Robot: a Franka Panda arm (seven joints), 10 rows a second.
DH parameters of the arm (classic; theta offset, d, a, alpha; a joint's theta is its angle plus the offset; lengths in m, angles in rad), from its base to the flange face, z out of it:
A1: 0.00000 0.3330 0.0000 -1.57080
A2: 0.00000 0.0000 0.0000 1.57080
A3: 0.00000 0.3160 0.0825 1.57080
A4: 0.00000 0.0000 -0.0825 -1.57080
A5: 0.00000 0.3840 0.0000 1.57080
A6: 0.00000 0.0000 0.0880 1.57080
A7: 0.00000 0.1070 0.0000 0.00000
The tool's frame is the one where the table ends.
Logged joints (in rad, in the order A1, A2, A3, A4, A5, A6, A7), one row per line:
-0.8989, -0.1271, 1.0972, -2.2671, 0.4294, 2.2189, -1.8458
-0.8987, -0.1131, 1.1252, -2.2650, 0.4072, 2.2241, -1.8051
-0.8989, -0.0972, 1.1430, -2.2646, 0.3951, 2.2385, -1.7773
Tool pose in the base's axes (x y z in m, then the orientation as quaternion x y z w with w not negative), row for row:
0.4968, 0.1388, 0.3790, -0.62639, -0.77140, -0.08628, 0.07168
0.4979, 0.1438, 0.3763, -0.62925, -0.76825, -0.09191, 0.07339
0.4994, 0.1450, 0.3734, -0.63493, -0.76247, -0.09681, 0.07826
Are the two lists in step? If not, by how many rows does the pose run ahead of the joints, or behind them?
The pose runs 2 rows ahead of the joints: the pose in row i belongs to the joints in row i + 2.
